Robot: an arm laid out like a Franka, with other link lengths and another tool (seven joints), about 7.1 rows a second.
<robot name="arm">
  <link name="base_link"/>
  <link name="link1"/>
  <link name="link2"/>
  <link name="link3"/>
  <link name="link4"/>
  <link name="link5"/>
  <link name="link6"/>
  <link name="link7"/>
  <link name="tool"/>
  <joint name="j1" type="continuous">
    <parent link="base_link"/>
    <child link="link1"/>
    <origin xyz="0 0 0.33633"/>
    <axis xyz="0 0 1"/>
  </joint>
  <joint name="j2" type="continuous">
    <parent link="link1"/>
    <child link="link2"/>
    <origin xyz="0 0 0"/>
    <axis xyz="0 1 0"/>
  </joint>
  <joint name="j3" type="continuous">
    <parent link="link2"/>
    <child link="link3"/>
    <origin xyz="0 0 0.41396"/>
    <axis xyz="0 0 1"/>
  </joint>
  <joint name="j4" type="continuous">
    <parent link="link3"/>
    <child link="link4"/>
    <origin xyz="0.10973 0 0"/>
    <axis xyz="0 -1 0"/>
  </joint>
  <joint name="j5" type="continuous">
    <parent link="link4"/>
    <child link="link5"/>
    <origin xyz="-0.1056 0 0.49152"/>
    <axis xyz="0 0 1"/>
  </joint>
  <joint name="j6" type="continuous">
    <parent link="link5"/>
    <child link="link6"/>
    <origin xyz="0 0 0"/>
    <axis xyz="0 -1 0"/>
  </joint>
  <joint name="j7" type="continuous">
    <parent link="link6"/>
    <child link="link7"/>
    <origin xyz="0.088 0 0"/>
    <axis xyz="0 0 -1"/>
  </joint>
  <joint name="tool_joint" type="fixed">
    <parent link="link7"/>
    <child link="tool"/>
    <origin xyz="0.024 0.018 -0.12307" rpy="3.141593 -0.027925 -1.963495"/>
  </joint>
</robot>
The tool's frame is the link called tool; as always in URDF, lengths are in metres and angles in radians. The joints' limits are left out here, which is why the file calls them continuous.
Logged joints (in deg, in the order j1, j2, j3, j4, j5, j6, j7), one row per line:
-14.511 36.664 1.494 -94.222 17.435 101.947 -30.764
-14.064 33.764 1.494 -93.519 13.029 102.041 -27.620
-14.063 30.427 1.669 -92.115 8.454 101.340 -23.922
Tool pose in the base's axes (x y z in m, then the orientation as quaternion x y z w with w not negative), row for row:
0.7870 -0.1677 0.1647 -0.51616 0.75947 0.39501 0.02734
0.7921 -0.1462 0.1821 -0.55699 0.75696 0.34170 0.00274
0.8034 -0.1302 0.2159 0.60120 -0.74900 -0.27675 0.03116
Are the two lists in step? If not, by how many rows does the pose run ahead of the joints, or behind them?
The pose runs 2 rows behind the joints: the pose in row i belongs to the joints in row i - 2.
